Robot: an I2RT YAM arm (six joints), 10 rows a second.
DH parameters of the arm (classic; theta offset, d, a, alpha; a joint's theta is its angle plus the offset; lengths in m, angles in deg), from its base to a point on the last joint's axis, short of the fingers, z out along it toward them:
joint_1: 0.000 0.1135 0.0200 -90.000
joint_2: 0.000 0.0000 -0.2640 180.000
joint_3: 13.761 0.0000 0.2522 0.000
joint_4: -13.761 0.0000 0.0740 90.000
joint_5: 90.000 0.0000 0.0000 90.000
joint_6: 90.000 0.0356 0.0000 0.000
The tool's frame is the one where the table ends.
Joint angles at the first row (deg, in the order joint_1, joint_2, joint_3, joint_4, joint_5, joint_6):
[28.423, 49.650, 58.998, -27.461, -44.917, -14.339]
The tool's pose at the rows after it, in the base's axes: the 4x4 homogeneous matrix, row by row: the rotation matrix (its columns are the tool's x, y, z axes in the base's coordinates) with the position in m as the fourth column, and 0 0 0 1 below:
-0.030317 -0.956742 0.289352 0.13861; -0.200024 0.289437 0.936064 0.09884; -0.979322 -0.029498 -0.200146 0.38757; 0 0 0 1
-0.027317 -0.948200 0.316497 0.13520; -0.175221 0.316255 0.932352 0.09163; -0.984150 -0.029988 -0.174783 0.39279; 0 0 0 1
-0.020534 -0.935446 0.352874 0.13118; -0.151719 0.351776 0.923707 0.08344; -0.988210 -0.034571 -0.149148 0.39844; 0 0 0 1
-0.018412 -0.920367 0.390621 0.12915; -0.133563 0.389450 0.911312 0.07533; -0.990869 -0.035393 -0.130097 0.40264; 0 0 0 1
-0.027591 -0.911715 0.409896 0.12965; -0.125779 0.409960 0.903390 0.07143; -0.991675 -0.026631 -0.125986 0.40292; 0 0 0 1
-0.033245 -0.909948 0.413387 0.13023; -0.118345 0.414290 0.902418 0.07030; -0.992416 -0.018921 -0.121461 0.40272; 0 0 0 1
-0.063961 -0.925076 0.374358 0.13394; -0.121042 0.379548 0.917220 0.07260; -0.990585 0.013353 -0.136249 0.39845; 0 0 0 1
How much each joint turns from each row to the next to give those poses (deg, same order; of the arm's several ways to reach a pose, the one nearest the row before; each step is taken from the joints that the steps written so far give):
[-1.374, -1.491, 0.082, 0.216, 0.322, 0.994]
[-1.804, -1.405, 0.160, 0.424, -0.503, 1.339]
[-2.161, -1.536, 0.260, 0.287, -0.250, 1.220]
[-2.672, -1.083, 0.263, 0.136, -0.529, 0.965]
[-1.567, -0.310, -0.096, 0.055, -0.390, 0.655]
[-0.558, -0.082, -0.208, 0.436, -0.379, 0.627]
[0.038, 0.993, -0.250, -0.516, -2.206, 0.256]

